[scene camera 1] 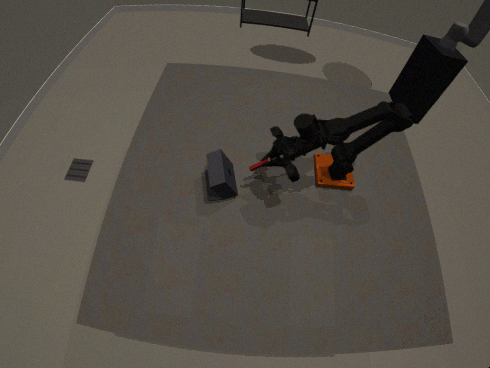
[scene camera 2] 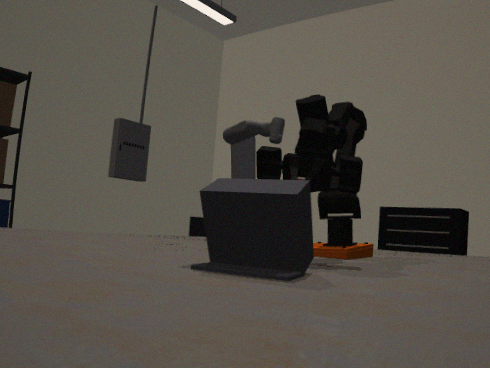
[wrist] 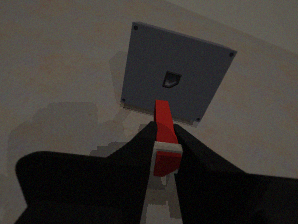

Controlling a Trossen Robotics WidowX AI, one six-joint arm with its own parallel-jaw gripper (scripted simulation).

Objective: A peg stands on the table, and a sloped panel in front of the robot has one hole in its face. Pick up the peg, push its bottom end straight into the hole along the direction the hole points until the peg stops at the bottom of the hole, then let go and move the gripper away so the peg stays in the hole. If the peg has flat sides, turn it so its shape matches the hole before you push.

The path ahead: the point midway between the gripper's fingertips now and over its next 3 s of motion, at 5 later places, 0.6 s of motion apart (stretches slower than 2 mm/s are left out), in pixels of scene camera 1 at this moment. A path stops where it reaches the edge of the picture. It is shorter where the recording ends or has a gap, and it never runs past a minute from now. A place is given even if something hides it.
The gripper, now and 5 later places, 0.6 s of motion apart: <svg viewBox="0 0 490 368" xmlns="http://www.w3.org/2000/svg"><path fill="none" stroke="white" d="M261 163L256 163L253 163L250 163L248 164L243 167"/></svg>
